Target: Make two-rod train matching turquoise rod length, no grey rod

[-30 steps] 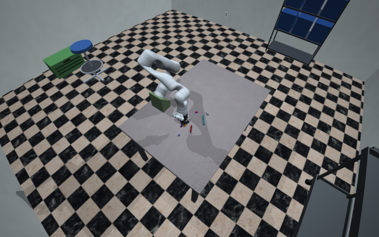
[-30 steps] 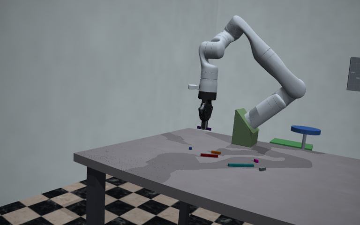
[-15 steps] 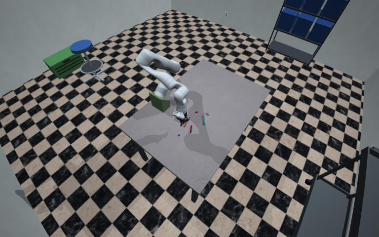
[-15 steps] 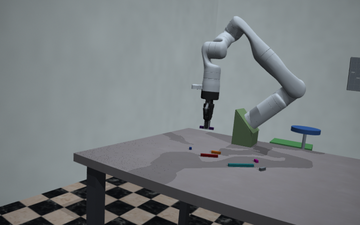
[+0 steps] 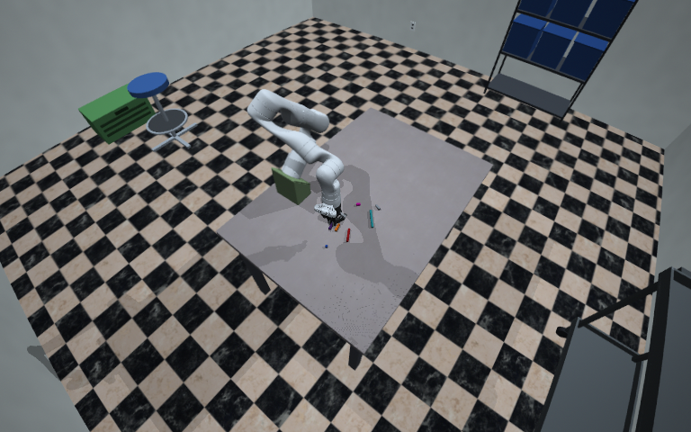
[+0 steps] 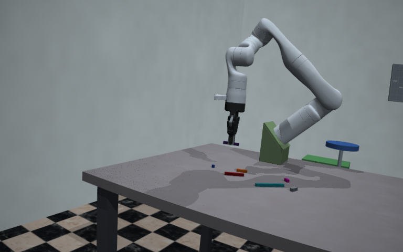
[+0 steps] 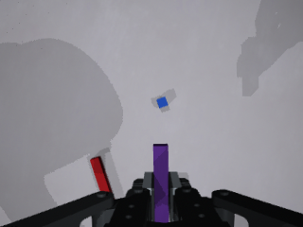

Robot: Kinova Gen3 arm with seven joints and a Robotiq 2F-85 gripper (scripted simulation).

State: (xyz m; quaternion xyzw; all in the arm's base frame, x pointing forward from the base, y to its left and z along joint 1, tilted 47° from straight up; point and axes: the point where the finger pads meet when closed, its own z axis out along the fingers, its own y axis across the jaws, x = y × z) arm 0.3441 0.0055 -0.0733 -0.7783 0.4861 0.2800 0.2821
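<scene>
My hand is 110 mm above the orange rod, 50 mm to the right of it and 20 mm past it. Round my hand: purple rod 10 mm below; small blue rod 110 mm below, 60 mm to the right, 20 mm ahead; red rod 110 mm below, 50 mm to the left, 50 mm ahead.
</scene>
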